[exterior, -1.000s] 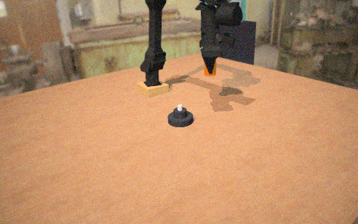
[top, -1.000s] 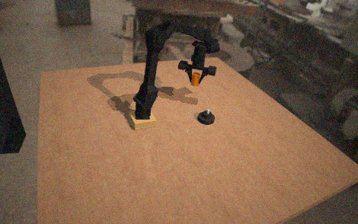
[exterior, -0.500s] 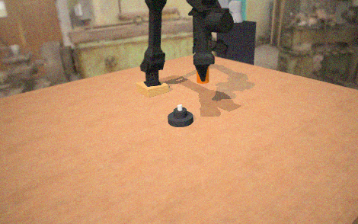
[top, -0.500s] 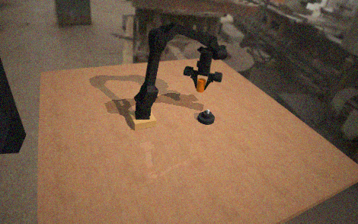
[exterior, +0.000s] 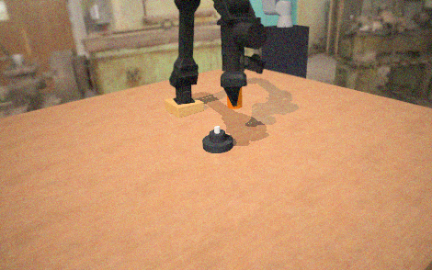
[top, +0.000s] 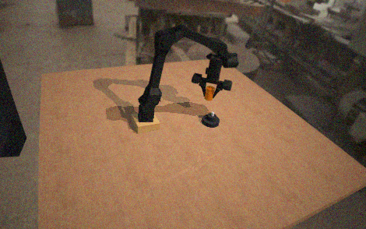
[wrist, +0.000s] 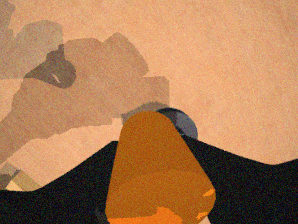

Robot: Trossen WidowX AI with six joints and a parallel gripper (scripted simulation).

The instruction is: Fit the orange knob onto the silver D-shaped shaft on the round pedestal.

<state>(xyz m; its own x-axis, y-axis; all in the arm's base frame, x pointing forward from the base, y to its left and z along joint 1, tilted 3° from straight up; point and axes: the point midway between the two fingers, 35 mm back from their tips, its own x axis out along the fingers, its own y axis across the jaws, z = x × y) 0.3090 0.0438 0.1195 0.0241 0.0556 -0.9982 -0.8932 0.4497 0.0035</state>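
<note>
My gripper tip is now 10 mm short of the round pedestal, 60 mm to the left of it and 80 mm above it. The rest, counted from my gripper tip: orange knob: 30 mm above.
</note>
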